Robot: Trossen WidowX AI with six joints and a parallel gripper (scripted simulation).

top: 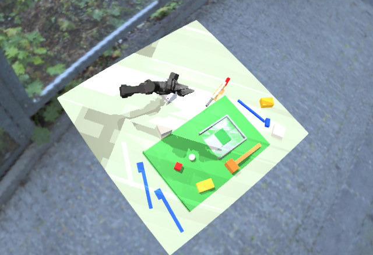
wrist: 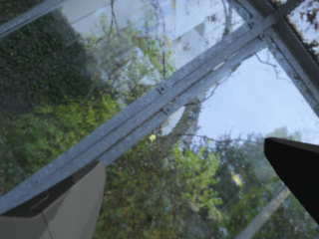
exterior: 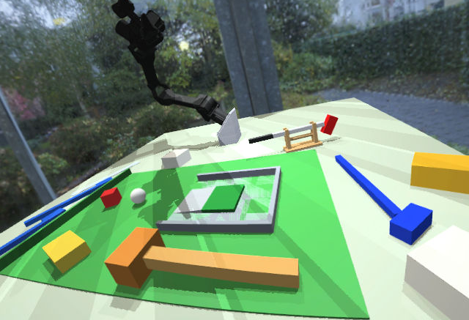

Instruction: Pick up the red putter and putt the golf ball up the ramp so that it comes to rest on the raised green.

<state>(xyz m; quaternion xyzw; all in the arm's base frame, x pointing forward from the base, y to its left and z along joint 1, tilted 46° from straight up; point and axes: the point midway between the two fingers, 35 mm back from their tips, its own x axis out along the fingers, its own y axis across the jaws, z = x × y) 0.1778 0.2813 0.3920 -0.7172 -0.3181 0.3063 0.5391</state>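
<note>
My gripper tip is now 49 cm above the red putter, 37 cm to the right of it and 12 cm past it. The rest, counted from my gripper tip: blue putter: 54 cm to the left, 53 cm below, 14 cm ahead; then red cube: 53 cm below, 20 cm ahead, 15 cm to the right; then white golf ball: 52 cm below, 19 cm ahead, 4 cm to the right.
</note>
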